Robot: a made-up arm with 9 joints. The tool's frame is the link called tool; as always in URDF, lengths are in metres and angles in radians.
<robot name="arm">
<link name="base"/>
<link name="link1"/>
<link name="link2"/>
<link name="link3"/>
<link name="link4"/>
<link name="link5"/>
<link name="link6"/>
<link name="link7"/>
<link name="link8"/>
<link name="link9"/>
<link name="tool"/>
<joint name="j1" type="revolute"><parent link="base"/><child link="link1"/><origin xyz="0.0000 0.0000 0.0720" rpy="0.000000 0.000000 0.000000"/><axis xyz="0 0 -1"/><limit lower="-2.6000" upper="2.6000" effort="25" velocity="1.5"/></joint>
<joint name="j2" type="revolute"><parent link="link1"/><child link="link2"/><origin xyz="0.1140 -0.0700 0.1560" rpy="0.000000 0.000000 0.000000"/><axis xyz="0 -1 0"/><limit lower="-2.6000" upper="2.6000" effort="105" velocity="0.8"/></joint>
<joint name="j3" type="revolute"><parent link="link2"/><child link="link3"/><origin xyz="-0.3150 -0.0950 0.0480" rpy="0.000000 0.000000 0.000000"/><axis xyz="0 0 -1"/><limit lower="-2.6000" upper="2.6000" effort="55" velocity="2.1"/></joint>
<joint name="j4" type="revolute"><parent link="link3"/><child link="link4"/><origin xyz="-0.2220 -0.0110 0.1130" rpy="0.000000 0.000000 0.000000"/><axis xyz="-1 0 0"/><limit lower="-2.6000" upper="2.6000" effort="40" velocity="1.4"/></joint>
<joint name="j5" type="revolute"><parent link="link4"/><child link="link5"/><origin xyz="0.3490 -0.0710 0.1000" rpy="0.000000 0.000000 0.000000"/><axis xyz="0 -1 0"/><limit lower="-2.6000" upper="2.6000" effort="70" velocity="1.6"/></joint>
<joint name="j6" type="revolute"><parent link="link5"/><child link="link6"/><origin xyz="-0.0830 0.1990 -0.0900" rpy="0.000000 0.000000 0.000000"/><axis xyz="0 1 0"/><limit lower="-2.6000" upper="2.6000" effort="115" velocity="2.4"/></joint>
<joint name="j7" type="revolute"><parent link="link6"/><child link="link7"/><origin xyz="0.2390 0.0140 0.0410" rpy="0.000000 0.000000 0.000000"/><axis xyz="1 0 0"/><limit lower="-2.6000" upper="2.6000" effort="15" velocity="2.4"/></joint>
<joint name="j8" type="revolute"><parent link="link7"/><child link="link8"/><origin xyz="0.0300 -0.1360 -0.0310" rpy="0.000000 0.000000 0.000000"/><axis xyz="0 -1 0"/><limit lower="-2.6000" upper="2.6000" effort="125" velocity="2.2"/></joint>
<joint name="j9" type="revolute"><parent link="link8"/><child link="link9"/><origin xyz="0.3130 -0.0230 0.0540" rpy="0.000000 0.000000 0.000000"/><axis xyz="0 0 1"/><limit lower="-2.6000" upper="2.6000" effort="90" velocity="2.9"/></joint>
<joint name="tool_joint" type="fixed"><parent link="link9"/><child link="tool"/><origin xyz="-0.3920 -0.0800 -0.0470" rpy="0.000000 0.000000 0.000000"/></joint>
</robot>
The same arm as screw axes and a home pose.
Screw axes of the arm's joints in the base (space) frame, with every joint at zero. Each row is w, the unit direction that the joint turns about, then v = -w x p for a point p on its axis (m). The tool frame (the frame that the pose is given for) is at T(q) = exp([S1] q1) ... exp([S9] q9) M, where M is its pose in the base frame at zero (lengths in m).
S1 = (0, 0, -1, 0, 0, 0)
S2 = (0, -1, 0, 0.228, 0, -0.114)
S3 = (0, 0, -1, 0.165, -0.201, 0)
S4 = (-1, 0, 0, 0, -0.389, -0.176)
S5 = (0, -1, 0, 0.489, 0, 0.074)
S6 = (0, 1, 0, -0.399, 0, -0.157)
S7 = (1, 0, 0, 0, 0.44, 0.034)
S8 = (0, -1, 0, 0.409, 0, -0.112)
S9 = (0, 0, 1, -0.193, -0.425, 0)
M: xyz 0.033 -0.273 0.416 (m) rpy 0 0 0 (deg, as in URDF)
Joint limits (deg, base to tool): -148.97..148.97 -148.97..148.97 -148.97..148.97 -148.97..148.97 -148.97..148.97 -148.97..148.97 -148.97..148.97 -148.97..148.97 -148.97..148.97

